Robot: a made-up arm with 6 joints.
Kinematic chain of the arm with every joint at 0, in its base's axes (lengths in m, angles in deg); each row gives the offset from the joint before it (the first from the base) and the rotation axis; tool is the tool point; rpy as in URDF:
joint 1: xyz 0 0 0.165 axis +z
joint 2: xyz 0 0 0 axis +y
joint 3: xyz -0.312 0 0.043 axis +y
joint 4: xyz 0.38 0 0.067 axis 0.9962 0 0.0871
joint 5: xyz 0 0 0 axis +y
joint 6: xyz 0.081 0 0.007 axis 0.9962 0 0.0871
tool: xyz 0 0 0 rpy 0 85 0
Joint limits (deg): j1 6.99..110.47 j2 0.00..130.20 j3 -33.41..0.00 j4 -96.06..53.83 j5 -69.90..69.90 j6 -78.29..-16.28
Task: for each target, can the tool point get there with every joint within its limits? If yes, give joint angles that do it. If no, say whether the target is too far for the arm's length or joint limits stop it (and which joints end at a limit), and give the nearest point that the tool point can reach.
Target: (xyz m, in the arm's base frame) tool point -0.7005 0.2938 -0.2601
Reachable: no: too far | nearest point -0.1644 0.2463 -0.0404 | short by 0.581 m
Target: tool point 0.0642 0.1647 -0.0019
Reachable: yes | joints 74.12 107.20 -18.17 -23.53 30.81 -72.94
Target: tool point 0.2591 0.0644 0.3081
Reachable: yes | joints 21.02 49.70 -18.96 36.52 -42.74 -61.09
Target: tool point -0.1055 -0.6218 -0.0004
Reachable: no: joint limits stop it (at a limit: joint 1, joint 2, joint 3, joint 5) | nearest point 0.0174 -0.0724 0.0303 | short by 0.564 m
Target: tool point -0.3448 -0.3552 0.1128
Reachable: no: joint limits stop it (at a limit: joint 1, joint 2, joint 3, joint 4, joint 5) | nearest point -0.0533 -0.0335 0.0453 | short by 0.439 m
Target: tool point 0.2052 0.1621 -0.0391
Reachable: yes | joints 38.72 117.88 -29.07 -17.38 4.41 -34.83
